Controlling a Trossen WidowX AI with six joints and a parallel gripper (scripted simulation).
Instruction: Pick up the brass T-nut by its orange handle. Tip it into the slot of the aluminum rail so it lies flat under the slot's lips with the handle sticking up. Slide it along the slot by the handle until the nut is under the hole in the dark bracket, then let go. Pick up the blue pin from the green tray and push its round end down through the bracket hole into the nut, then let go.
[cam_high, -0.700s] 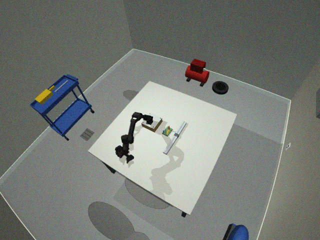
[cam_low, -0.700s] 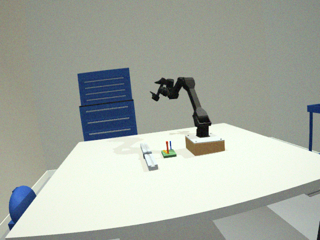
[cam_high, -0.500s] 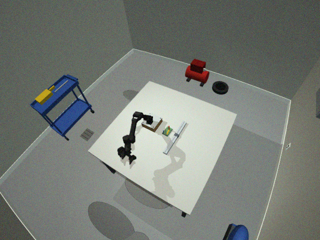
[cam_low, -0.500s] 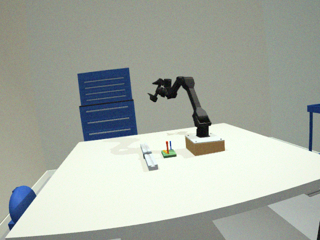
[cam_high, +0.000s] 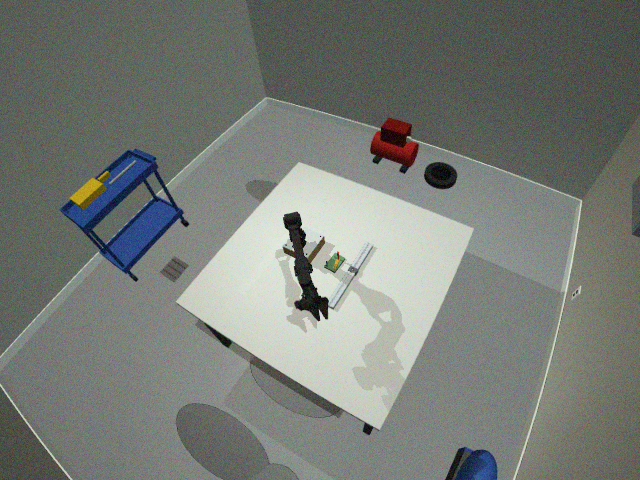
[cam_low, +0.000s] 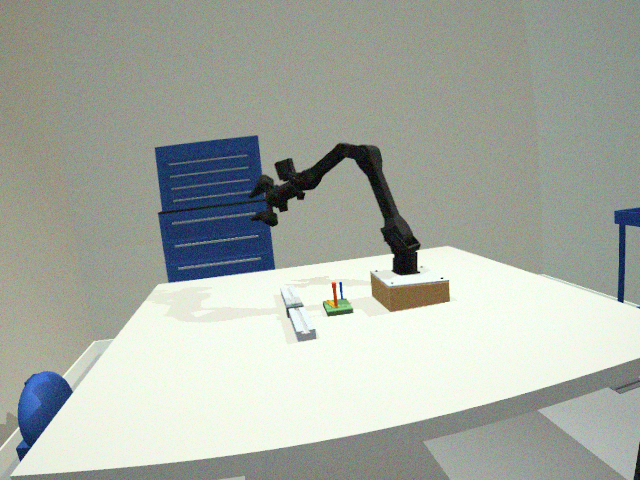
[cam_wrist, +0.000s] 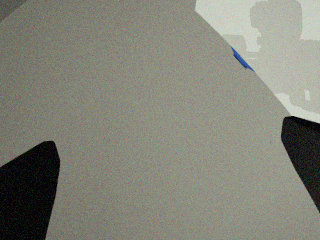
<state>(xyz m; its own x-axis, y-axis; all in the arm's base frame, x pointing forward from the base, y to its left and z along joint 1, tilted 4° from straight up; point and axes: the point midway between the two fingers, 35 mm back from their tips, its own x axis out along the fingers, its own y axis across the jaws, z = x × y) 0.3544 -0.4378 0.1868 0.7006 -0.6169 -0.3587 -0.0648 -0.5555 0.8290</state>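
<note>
My gripper tip is now 160 mm past the green tray, 430 mm to the right of it and 280 mm above it. Also, from my gripper tip: aluminum rail: 30 mm behind, 420 mm to the left, 260 mm below; blue pin: 180 mm behind, 410 mm to the left, 260 mm below.
</note>
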